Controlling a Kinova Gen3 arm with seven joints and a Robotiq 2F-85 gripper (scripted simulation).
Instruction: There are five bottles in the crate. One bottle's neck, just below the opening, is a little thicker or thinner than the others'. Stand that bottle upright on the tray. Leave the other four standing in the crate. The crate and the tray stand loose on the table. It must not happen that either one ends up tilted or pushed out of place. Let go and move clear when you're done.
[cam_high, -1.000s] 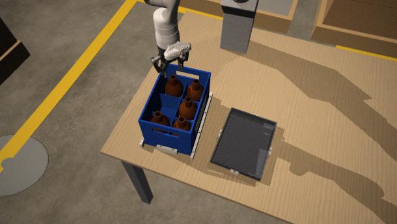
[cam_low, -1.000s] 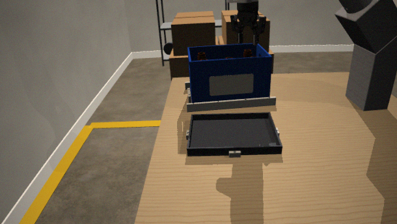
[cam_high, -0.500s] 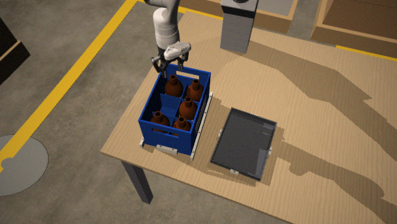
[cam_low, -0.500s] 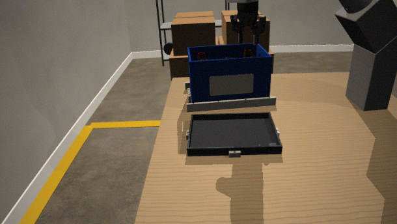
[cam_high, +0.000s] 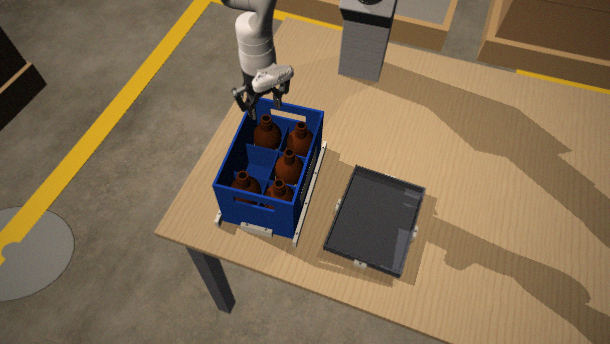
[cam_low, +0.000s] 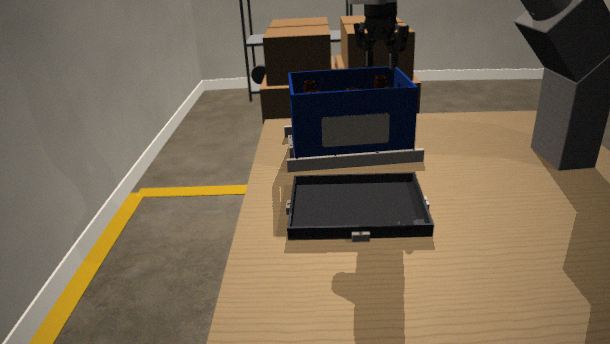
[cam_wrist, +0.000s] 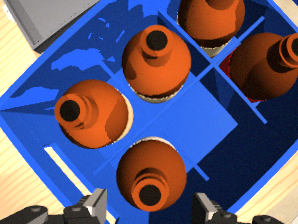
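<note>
My hand is 120 mm above the blue crate, 70 mm short of it and 60 mm to the right of it. The rest, counted from my hand: dark grey tray: 340 mm to the left, 190 mm below, 20 mm ahead.
</note>
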